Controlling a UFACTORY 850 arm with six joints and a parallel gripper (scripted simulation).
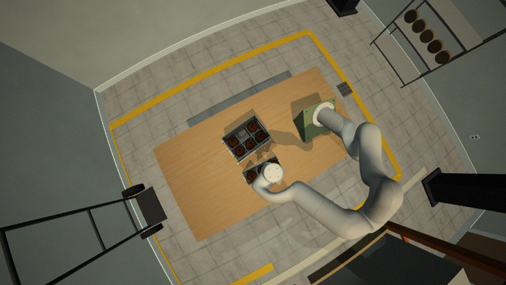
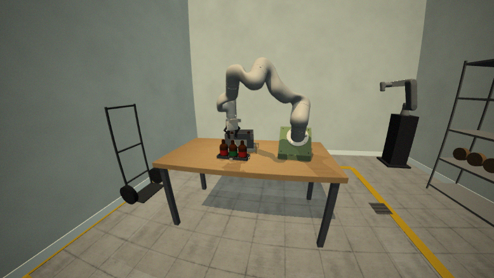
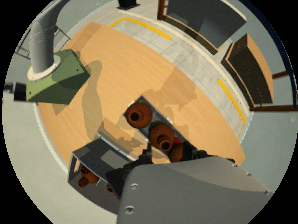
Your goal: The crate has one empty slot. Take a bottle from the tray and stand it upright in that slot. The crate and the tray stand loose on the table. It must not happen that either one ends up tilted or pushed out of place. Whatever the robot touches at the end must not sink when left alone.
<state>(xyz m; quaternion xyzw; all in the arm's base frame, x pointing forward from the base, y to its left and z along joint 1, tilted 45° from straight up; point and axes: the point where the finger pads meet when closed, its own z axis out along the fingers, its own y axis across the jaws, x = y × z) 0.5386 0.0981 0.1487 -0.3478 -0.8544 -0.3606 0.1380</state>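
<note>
Right now the dark tray is 18 cm below my hand. Round my hand: grey crate 25 cm to the right, 11 cm below, 2 cm ahead.
</note>
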